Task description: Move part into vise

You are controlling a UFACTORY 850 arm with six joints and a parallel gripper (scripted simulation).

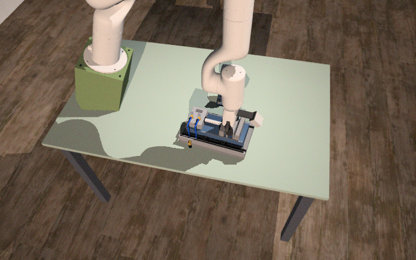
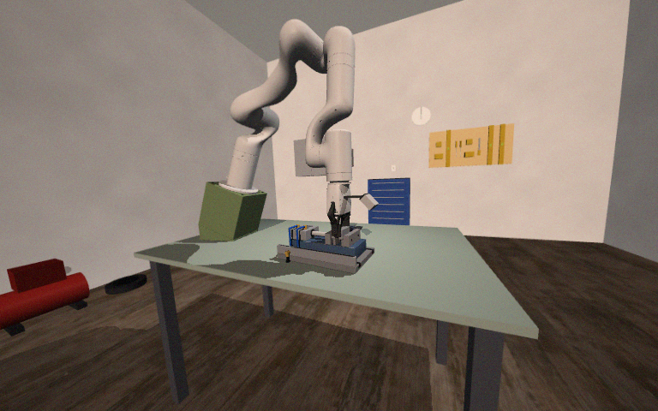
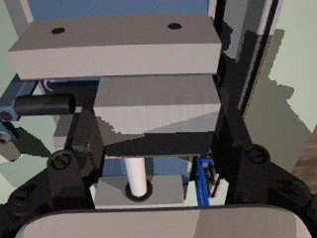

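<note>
Right now my hand is 20 mm above the part. Round my hand: fixed jaw 40 mm ahead, 10 mm to the left, 30 mm below; then moving jaw 30 mm behind, 30 mm to the left, 30 mm below; then work stop 20 mm ahead, 60 mm to the left, 20 mm below.
</note>
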